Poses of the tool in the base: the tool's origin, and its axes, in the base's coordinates. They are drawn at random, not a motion.
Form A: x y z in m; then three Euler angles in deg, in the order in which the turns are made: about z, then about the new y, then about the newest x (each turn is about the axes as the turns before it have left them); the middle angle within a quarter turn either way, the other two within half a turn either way.
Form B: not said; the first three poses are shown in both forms.
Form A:
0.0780 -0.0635 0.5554 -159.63 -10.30 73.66
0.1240 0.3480 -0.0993 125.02 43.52 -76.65
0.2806 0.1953 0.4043 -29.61 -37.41 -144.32
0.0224 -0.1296 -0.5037 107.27 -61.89 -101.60
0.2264 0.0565 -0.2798 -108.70 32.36 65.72
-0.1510 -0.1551 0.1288 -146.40 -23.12 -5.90
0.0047 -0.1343 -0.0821 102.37 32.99 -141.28
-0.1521 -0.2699 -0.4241 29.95 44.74 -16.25
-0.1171 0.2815 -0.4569 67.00 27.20 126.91
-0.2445 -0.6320 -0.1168 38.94 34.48 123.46
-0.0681 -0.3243 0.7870 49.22 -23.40 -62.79
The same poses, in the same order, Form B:
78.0 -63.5 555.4 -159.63 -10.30 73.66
124.0 348.0 -99.3 125.02 43.52 -76.65
280.6 195.3 404.3 -29.61 -37.41 -144.32
22.4 -129.6 -503.7 107.27 -61.89 -101.60
226.4 56.5 -279.8 -108.70 32.36 65.72
-151.0 -155.1 128.8 -146.40 -23.12 -5.90
4.7 -134.3 -82.1 102.37 32.99 -141.28
-152.1 -269.9 -424.1 29.95 44.74 -16.25
-117.1 281.5 -456.9 67.00 27.20 126.91
-244.5 -632.0 -116.8 38.94 34.48 123.46
-68.1 -324.3 787.0 49.22 -23.40 -62.79

